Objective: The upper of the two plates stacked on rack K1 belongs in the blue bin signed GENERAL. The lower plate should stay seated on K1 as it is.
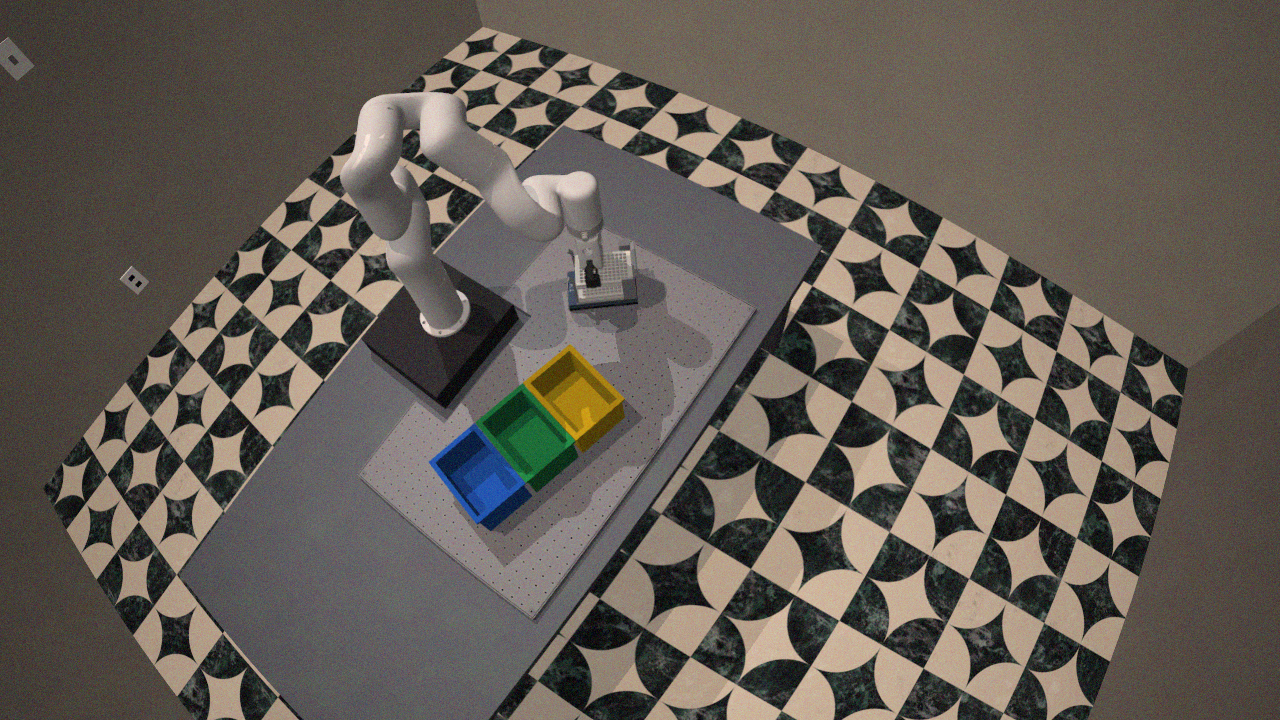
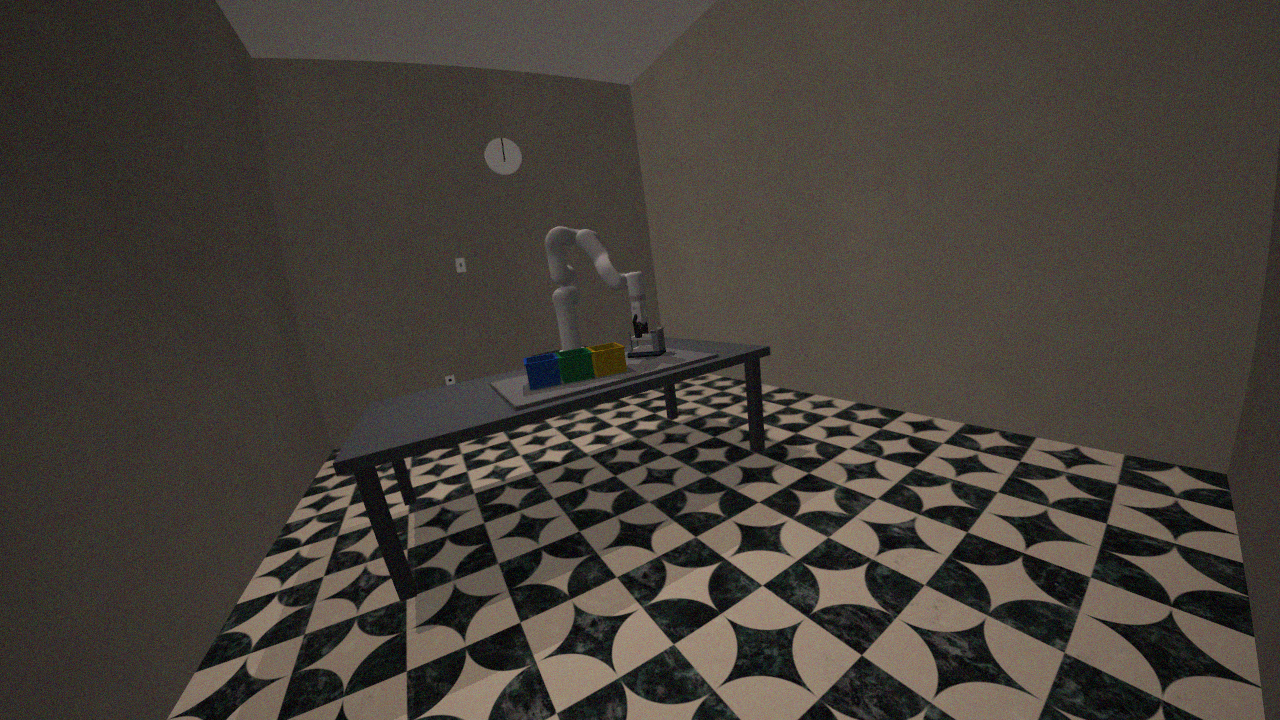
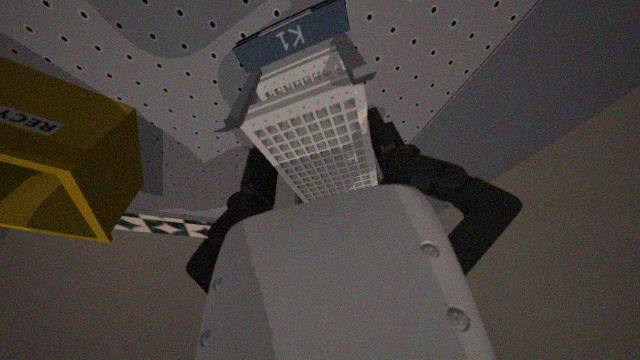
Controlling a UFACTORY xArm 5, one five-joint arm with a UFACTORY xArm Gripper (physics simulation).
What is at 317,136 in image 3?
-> A plate.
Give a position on a plate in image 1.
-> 617,265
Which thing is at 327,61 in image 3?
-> A plate.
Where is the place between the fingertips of my gripper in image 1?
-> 592,269
